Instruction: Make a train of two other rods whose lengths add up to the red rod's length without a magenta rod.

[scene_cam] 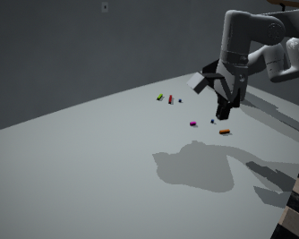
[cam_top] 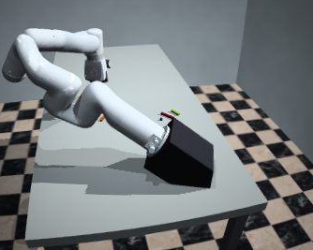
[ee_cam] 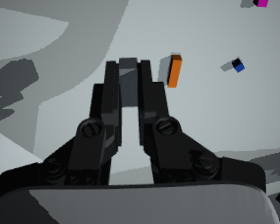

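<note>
Right now the orange rod is 120 mm below my hand, 80 mm behind it and 30 mm to the right of it. Round my hand: red rod 330 mm to the right, 120 mm below, 60 mm behind; then grey rod 20 mm below; then magenta rod 130 mm to the right, 120 mm below, 10 mm behind.
</note>
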